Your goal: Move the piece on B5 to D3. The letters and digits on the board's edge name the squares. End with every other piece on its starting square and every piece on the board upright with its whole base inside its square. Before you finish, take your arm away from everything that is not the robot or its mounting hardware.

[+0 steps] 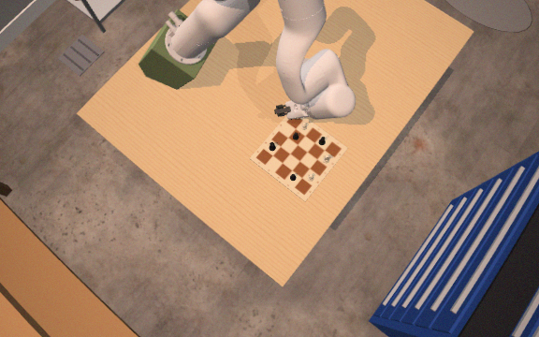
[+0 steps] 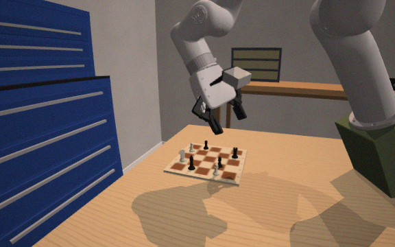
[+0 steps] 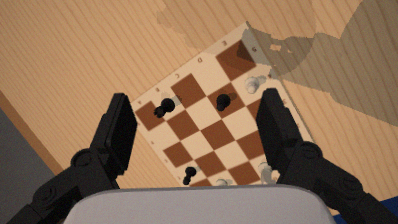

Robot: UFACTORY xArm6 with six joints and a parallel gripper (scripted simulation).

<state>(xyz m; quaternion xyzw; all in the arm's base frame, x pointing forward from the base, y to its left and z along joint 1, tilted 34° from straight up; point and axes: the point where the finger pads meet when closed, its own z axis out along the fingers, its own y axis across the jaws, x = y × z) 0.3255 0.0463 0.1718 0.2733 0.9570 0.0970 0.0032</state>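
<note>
My gripper is now 130 mm above the black pawn and 90 mm to the left of it. Also, from my hand: chessboard 150 mm below, 70 mm ahead, 50 mm to the right.
</note>
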